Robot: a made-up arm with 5 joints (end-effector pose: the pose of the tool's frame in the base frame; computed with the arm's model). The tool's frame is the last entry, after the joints.
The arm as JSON. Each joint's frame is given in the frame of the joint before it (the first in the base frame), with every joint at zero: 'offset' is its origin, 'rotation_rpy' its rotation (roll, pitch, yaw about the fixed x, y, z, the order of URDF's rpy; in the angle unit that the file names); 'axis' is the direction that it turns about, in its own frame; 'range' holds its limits. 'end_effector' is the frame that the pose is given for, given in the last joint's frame.
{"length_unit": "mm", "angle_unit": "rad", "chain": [
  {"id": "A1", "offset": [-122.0, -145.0, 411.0], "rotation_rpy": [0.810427, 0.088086, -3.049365], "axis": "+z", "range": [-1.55, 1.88]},
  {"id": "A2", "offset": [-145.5, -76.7, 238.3], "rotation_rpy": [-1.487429, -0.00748, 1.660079], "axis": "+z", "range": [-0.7, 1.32]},
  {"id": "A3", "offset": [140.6, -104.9, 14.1], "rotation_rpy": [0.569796, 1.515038, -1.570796], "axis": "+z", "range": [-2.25, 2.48]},
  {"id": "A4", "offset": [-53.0, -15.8, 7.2], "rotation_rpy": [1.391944, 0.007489, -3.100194], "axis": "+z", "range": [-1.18, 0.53]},
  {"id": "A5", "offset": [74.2, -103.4, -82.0], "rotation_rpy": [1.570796, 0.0, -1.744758], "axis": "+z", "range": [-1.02, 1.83]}
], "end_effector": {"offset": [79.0, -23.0, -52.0], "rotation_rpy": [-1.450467, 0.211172, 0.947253]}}
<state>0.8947 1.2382 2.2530 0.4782 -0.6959</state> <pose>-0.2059 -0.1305 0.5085 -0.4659 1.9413 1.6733</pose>
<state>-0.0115 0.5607 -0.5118 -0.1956 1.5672</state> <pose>0.1712 -0.1481 0.6329 -1.6929 -1.0588 -1.2614</pose>
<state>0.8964 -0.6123 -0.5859 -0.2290 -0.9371</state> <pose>0.1494 0.2387 0.4967 0.0246 -0.4267 -0.7735</pose>
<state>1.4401 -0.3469 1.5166 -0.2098 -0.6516</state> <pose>-0.0347 -0.0035 0.5059 -2.0924 0.1978 0.5947</pose>
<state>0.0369 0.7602 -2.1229 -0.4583 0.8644</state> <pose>0.0457 -0.2134 0.5162 0.1245 0.0143 3.0888</pose>
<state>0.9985 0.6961 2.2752 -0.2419 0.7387</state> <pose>-0.0732 -0.0772 0.3963 -0.4758 0.2498 2.1448</pose>
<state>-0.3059 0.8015 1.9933 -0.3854 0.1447</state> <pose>-0.0508 -0.1657 0.4422 -1.0548 0.1610 0.2492</pose>
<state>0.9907 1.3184 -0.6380 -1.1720 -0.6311</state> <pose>-0.1750 0.0815 0.2905 -0.9221 1.4069 -2.1109</pose>
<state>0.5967 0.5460 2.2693 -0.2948 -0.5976</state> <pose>-0.0497 -0.1686 0.5141 -1.6477 1.0126 0.7958</pose>
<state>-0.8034 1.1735 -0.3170 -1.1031 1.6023</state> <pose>-0.0074 -0.2030 0.5128 -1.1836 0.2697 -1.5086</pose>
